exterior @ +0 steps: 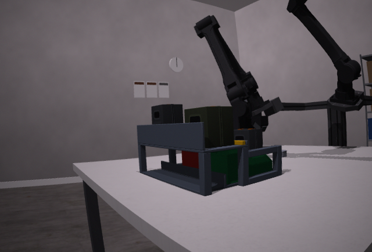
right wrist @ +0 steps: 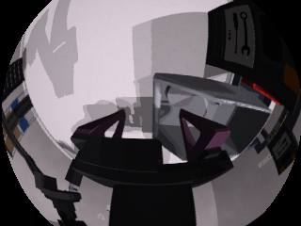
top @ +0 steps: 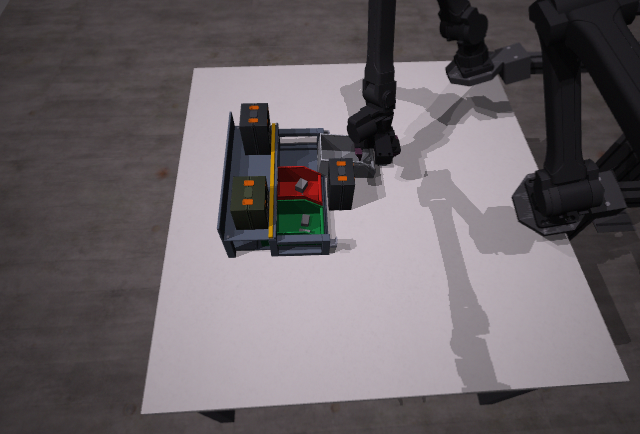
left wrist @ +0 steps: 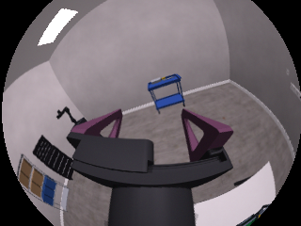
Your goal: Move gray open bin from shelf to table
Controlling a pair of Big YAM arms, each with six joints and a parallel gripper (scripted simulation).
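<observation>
Now: right hand 80 mm short of the gray bin, 10 mm to the left of it and 20 mm below it. Also, from my right hand: green bin (280 mm ahead, 190 mm to the left, 10 mm above); then red bin (260 mm ahead, 80 mm to the left, 10 mm above); then shelf (290 mm ahead, 70 mm to the left, 40 mm above).
</observation>
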